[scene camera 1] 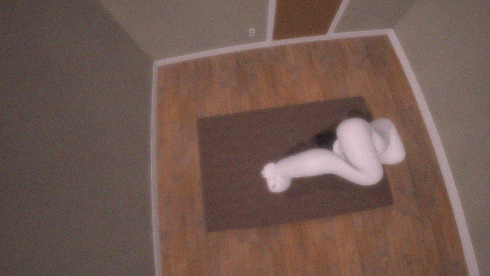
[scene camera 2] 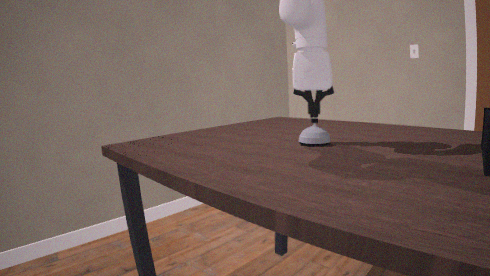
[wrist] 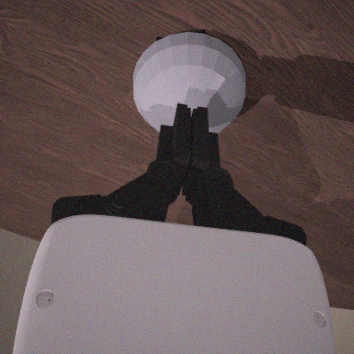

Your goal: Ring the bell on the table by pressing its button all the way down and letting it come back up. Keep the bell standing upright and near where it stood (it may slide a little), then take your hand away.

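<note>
The bell (scene camera 2: 314,136) (wrist: 187,65), a pale grey dome on a thin dark base, stands upright on the brown table (scene camera 1: 227,200) (scene camera 2: 215,172) (wrist: 60,145). My gripper (scene camera 2: 314,115) (wrist: 186,125) is shut and empty, pointing down right above the bell. In scene camera 2 its fingertips are at the small black button (scene camera 2: 314,120) on top of the dome, touching it or very nearly so. In the wrist view the fingertips cover the button and overlap the near part of the dome. In scene camera 1 the arm hides the bell and the fingers.
The white arm (scene camera 1: 312,162) reaches over the table from the right side in scene camera 1, with a dark base plate (scene camera 1: 326,138) partly hidden by it. Part of a black object (scene camera 2: 486,142) stands at the right edge of scene camera 2. Arm shadows lie right of the bell.
</note>
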